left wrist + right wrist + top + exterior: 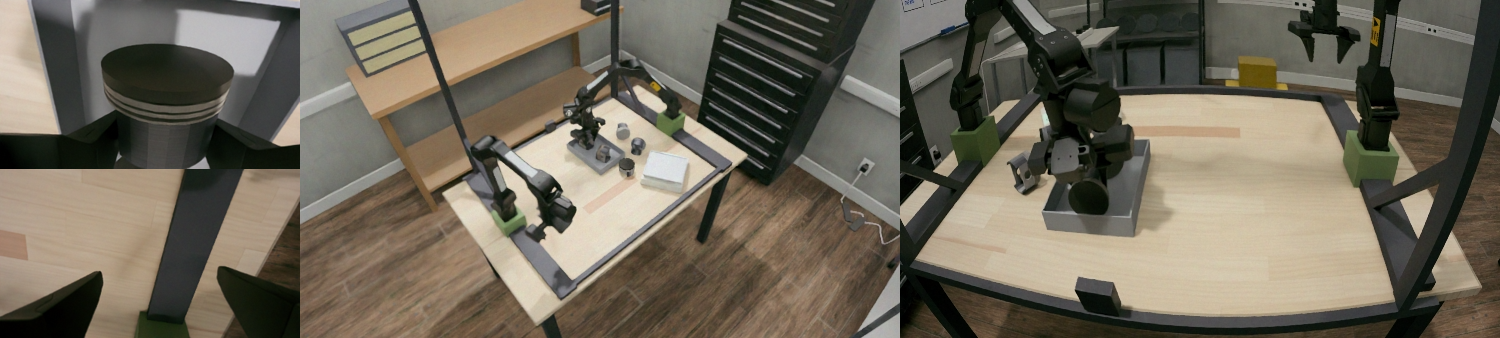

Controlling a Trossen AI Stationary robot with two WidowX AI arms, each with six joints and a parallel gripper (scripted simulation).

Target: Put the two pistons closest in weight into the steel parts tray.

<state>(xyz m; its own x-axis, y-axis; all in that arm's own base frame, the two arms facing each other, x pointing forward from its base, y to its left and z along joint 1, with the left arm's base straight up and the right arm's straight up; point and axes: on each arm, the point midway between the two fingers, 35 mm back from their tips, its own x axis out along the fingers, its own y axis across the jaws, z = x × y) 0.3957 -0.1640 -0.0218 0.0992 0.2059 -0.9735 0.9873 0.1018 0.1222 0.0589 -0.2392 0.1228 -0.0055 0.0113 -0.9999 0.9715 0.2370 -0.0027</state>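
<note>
The steel parts tray lies 60 mm below my left hand and 50 mm ahead of it. Round my left hand: white scale: 350 mm ahead, 160 mm to the left, 30 mm below; grey pan: 360 mm ahead, 150 mm to the left, 20 mm below.
</note>
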